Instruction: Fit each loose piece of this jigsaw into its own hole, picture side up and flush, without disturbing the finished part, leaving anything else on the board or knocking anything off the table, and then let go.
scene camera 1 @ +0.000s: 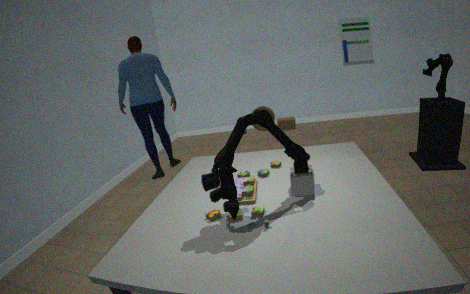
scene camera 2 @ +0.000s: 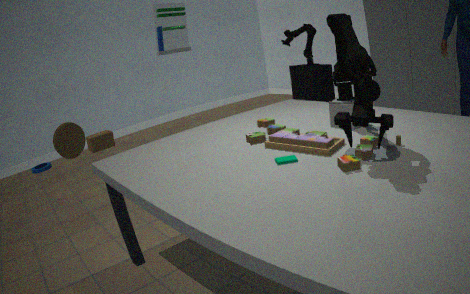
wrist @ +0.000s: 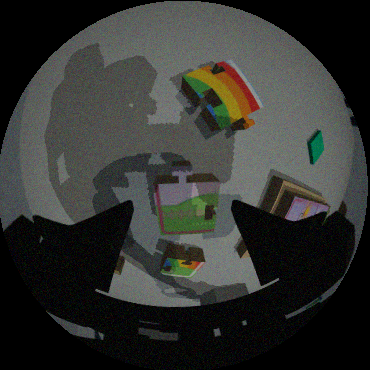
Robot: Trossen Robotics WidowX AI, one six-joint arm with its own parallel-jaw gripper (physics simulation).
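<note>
My gripper (scene camera 1: 234,216) (scene camera 2: 366,145) (wrist: 182,205) is open and empty, low, its fingertips on either side of a green-and-lilac piece (scene camera 1: 240,215) (scene camera 2: 364,151) (wrist: 186,212) with a pink edge, picture up. A rainbow piece (scene camera 1: 213,215) (scene camera 2: 349,163) (wrist: 227,92) lies beyond it in the wrist view. A green piece with rainbow colours (scene camera 1: 257,211) (scene camera 2: 369,139) (wrist: 182,266) lies nearer the palm. Three more loose pieces (scene camera 1: 275,164) (scene camera 1: 263,172) (scene camera 1: 243,174) lie past the board (scene camera 1: 256,194) (scene camera 2: 300,149) (wrist: 273,193). The board holds joined lilac pieces (scene camera 2: 300,138) (wrist: 306,207); its holes are largely hidden.
A flat teal block (scene camera 2: 286,160) (wrist: 316,147) lies beside the board. A small brown block (scene camera 1: 266,224) (scene camera 2: 398,140) stands near the green rainbow piece. The arm's grey base (scene camera 1: 302,183) stands on the table (scene camera 1: 350,240). A person (scene camera 1: 142,85) stands beyond the table.
</note>
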